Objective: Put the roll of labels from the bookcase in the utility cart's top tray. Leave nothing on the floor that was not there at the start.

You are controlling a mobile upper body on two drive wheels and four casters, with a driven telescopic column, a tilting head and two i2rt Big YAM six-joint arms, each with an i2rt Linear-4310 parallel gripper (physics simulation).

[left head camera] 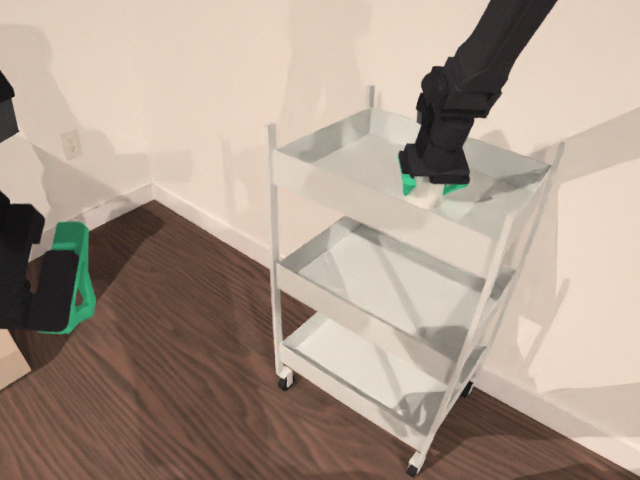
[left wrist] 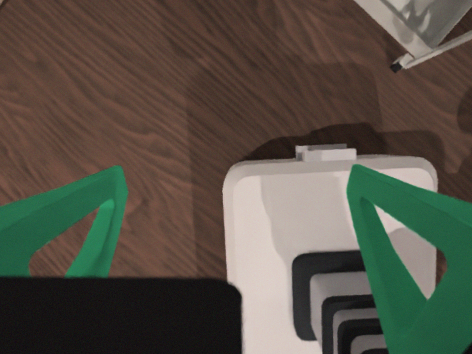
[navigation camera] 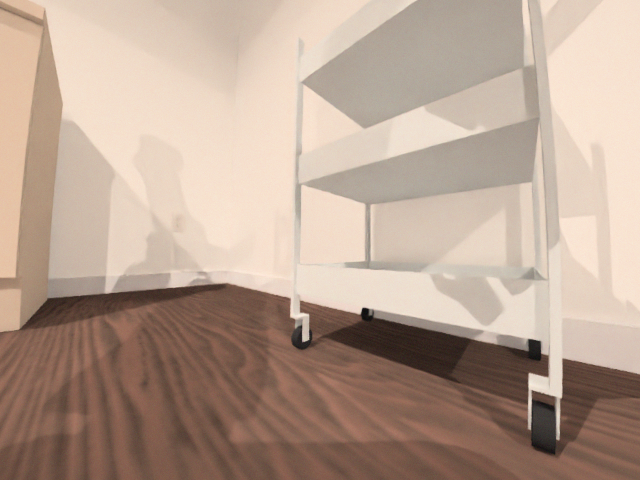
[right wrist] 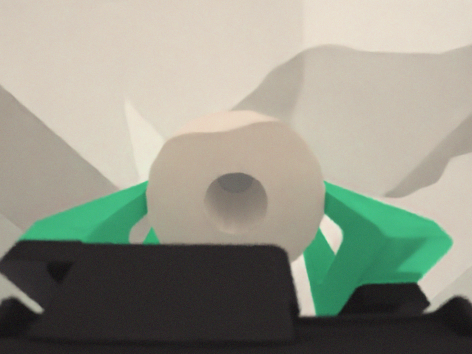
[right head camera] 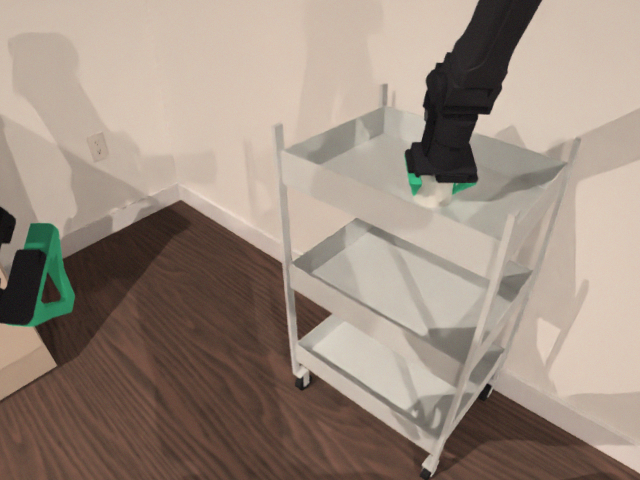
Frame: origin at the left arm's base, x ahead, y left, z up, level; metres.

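Where they show: left gripper, fingertip midpoint: [left head camera: 34,305] [left wrist: 236,178] [right head camera: 21,301]; right gripper, fingertip midpoint: [left head camera: 423,192] [navigation camera: 417,59] [right wrist: 235,177] [right head camera: 432,192].
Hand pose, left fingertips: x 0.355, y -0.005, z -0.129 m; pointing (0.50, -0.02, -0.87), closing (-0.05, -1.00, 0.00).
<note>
Each offset is from my left fingertips to the top centre of the thing. "pt": to the spot under its first point. Level surfaces: height alone.
The white roll of labels @[pt 0.417 m ahead, 0.451 m right, 0.173 m down] [left head camera: 428,199] [right head camera: 433,198] [right wrist: 185,170] is upright between the green fingers of my right gripper [left head camera: 430,189] [right head camera: 437,189] [right wrist: 235,177], which is shut on it. It is inside the top tray @[pt 0.418 m ahead, 0.287 m right, 0.159 m down] [left head camera: 336,193] [right head camera: 351,196] of the utility cart [left head camera: 275,227] [right head camera: 287,232] [navigation camera: 298,217], near the front wall. In the head camera views that wall's rim cuts off the roll's lowest edge; I cannot tell whether the roll touches the tray bottom. My left gripper [left wrist: 236,178] is open and empty, away to the left of the cart. The bookcase cannot be made out for certain.
A pale wooden furniture piece [left head camera: 10,356] [right head camera: 25,356] [navigation camera: 35,206] stands at the left. The white base [left wrist: 270,220] with stacked column parts lies below my left gripper. The cart's middle tray @[0.456 m down] [left head camera: 382,279] and bottom tray [left head camera: 361,356] are under the top one. Walls stand behind the cart.
</note>
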